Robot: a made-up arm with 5 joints. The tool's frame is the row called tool. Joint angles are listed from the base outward. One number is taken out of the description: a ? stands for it. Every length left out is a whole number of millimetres.
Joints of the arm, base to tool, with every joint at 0 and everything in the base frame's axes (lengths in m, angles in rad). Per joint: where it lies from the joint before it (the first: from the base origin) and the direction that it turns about. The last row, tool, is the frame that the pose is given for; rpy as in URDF.
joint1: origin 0.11 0.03 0.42 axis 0 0 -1
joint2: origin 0.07 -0.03 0 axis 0 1 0
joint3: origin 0.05 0 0.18 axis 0 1 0
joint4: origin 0.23 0 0.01 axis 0 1 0
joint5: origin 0.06 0 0.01 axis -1 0 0
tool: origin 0 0.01 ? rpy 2.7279 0.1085 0.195
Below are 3 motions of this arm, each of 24 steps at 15 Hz.
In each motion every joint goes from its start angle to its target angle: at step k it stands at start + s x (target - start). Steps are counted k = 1, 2, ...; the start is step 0. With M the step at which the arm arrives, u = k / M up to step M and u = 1 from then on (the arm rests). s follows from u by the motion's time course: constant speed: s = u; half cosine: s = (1 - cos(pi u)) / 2; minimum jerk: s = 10 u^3 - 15 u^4 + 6 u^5.
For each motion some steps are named. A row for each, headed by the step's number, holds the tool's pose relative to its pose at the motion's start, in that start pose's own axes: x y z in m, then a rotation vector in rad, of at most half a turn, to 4 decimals.
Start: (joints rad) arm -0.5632 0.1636 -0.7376 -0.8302 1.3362
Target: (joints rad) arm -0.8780 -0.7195 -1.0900 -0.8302 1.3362
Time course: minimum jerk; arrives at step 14
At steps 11, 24:
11: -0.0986 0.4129 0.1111 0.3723 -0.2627 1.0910
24: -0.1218 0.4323 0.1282 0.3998 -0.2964 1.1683

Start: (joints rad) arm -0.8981 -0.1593 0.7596 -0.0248 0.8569
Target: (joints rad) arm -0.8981 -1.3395 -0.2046 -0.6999 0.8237
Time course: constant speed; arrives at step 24
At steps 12, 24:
12: -0.2992 0.1010 -0.0433 -0.0515 0.4095 1.3480
24: -0.5678 -0.1340 0.0132 -0.1276 0.8365 2.6896

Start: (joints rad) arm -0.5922 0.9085 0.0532 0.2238 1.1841
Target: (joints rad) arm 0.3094 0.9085 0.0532 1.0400 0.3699
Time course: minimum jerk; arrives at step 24
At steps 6, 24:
6: 0.0020 -0.0068 0.0379 0.1733 0.0067 -0.0878
24: -0.0100 -0.1972 0.2926 1.6995 0.0991 -0.8183

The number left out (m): 0.02
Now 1 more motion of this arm.
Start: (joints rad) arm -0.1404 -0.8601 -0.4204 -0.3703 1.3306
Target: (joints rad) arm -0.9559 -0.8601 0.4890 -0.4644 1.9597
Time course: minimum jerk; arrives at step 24
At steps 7, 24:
7: -0.0041 -0.0396 -0.0130 0.0197 0.0317 -0.1215
24: -0.1376 -0.1402 -0.1792 0.0533 0.6165 -0.5343

